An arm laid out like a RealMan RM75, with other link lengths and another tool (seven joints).
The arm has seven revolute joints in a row. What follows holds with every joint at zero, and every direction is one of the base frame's.
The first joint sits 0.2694 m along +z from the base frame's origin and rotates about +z.
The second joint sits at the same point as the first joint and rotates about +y.
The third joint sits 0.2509 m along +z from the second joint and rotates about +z.
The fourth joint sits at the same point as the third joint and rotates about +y.
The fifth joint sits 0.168 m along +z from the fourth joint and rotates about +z.
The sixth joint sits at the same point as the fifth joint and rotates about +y.
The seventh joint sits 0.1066 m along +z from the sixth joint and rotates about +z.
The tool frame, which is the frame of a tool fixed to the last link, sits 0.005 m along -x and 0.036 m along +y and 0.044 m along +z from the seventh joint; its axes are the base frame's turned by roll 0.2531, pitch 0 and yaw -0.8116 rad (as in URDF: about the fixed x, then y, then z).
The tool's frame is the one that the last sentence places.
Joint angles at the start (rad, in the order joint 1, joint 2, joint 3, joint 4, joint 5, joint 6, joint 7):
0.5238 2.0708 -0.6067 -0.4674 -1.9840 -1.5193 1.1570
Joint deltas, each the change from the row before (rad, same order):
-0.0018 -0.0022 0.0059 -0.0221 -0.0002 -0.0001 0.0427
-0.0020 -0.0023 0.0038 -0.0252 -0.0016 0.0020 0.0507
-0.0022 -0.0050 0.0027 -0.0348 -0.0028 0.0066 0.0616
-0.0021 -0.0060 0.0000 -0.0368 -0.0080 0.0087 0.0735
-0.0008 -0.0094 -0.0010 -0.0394 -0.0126 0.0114 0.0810
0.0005 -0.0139 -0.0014 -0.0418 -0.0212 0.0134 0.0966
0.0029 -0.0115 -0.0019 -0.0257 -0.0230 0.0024 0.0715
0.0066 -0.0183 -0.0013 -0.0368 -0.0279 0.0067 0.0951
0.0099 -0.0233 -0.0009 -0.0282 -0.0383 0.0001 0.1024
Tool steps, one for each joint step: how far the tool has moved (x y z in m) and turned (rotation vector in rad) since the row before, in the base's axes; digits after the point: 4 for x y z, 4 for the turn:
0.0001 0.0034 0.0047 0.0011 0.0049 -0.0280
0.0002 0.0037 0.0050 -0.0014 0.0036 -0.0332
0.0011 0.0054 0.0070 0.0033 -0.0029 -0.0396
0.0014 0.0055 0.0072 -0.0025 -0.0047 -0.0482
0.0020 0.0064 0.0084 -0.0016 -0.0097 -0.0534
0.0029 0.0073 0.0101 -0.0040 -0.0137 -0.0659
0.0017 0.0042 0.0066 -0.0130 -0.0097 -0.0462
0.0018 0.0075 0.0108 -0.0048 -0.0156 -0.0610
0.0023 0.0069 0.0110 -0.0145 -0.0156 -0.0692

